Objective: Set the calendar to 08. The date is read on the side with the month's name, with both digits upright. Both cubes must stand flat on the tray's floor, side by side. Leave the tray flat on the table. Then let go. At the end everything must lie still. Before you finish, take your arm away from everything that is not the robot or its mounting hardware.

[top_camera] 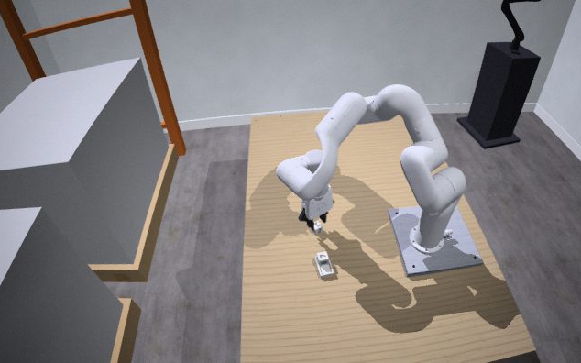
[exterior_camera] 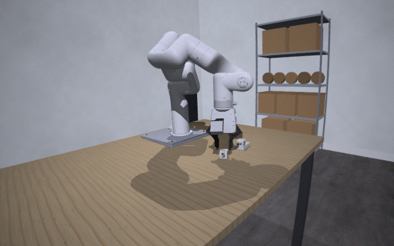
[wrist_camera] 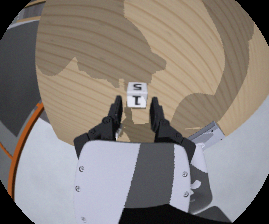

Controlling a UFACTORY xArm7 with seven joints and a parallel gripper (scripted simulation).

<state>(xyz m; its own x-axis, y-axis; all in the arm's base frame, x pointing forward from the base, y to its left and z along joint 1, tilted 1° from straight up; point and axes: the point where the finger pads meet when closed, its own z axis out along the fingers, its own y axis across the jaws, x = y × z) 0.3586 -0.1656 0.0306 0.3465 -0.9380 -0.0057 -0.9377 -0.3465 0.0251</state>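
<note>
The white digit cube is 40 mm below my hand. The rest, counted from my hand: white tray 160 mm to the left, 50 mm below, 20 mm ahead.
</note>
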